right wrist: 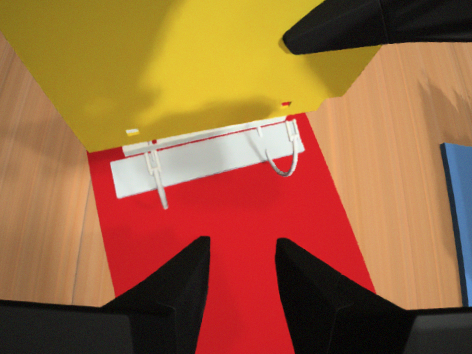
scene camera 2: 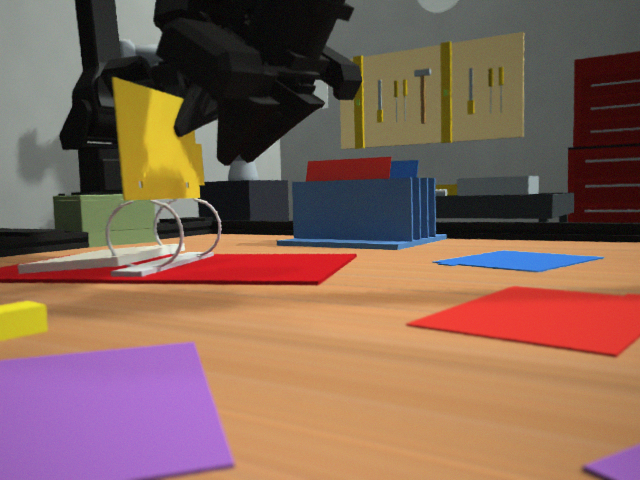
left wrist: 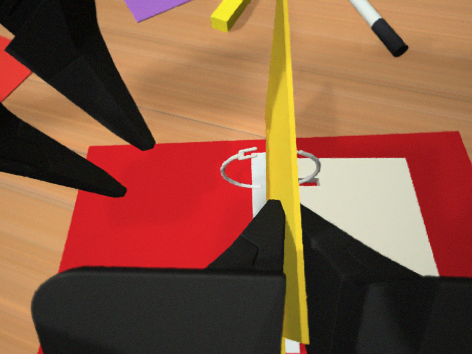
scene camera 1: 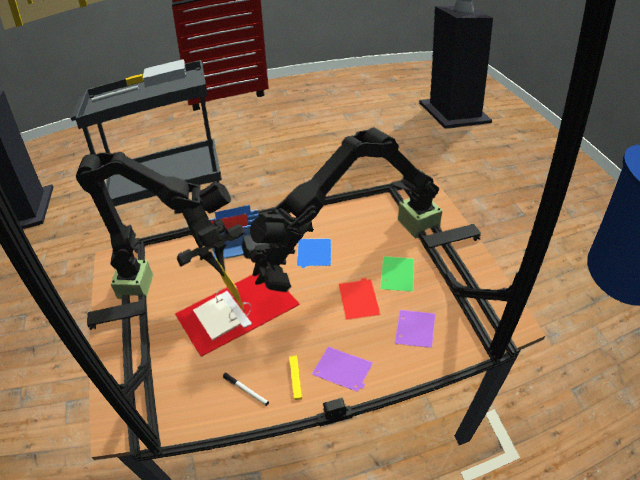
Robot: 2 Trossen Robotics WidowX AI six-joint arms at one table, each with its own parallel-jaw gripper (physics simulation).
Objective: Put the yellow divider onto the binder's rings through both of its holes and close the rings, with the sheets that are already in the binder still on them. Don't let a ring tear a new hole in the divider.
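Frame: origin at the left arm's base, x right, y ahead, z up, level; millimetres.
Seen in the pictures: left gripper, between the fingertips: (right wrist: 285,42) (scene camera 2: 174,132) (left wrist: 280,211) (scene camera 1: 224,275); right gripper, between the fingertips: (right wrist: 243,247) (scene camera 2: 234,161) (left wrist: 136,170) (scene camera 1: 255,279); left arm's base, origin of its link: (scene camera 2: 103,194) (scene camera 1: 128,271); right arm's base, origin of its link: (scene camera 1: 421,205).
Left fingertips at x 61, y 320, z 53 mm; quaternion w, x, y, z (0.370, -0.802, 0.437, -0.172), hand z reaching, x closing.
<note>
Offsets run from my left fingertips to a thing's top centre. "*": to the spot under its first point.
The yellow divider @(dx +16, dy +11, dz +34 mm) (scene camera 1: 231,290) (scene camera 2: 155,131) (left wrist: 281,125) (right wrist: 100,60) stands upright, slightly bent, in my left gripper (scene camera 2: 179,129) (left wrist: 280,211), shut on it. Its two holes show near its lower edge, which is at the ring tops in scene camera 2. No ring is seen passing through a hole. The rings (scene camera 2: 107,227) (left wrist: 223,172) (right wrist: 296,155) arch up from the binder spine; the divider hides parts, so I cannot tell whether they are closed. White sheets @(dx +50, dy -38, dz -102 mm) (scene camera 1: 212,316) (left wrist: 365,210) lie on the red binder @(* dx -19, dy +107, dz -116 mm) (scene camera 1: 271,299) (right wrist: 240,215). My right gripper (left wrist: 136,170) (right wrist: 243,247) is partly open, empty, over the bare cover.
A blue file rack @(dx -260, dy -21, dz -43 mm) (scene camera 2: 351,209) stands behind the binder. Blue @(dx -200, dy +218, dz -118 mm) (scene camera 1: 314,252), red @(dx -24, dy +342, dz -118 mm) (scene camera 1: 359,299), green @(dx -110, dy +456, dz -118 mm) (scene camera 1: 397,273) and purple @(dx +87, dy +487, dz -118 mm) (scene camera 1: 415,329) sheets lie to the right. A marker @(dx +271, dy +64, dz -106 mm) (scene camera 1: 246,389) and a yellow bar @(dx +233, dy +184, dz -106 mm) (scene camera 1: 295,377) lie in front. The two grippers are close together.
</note>
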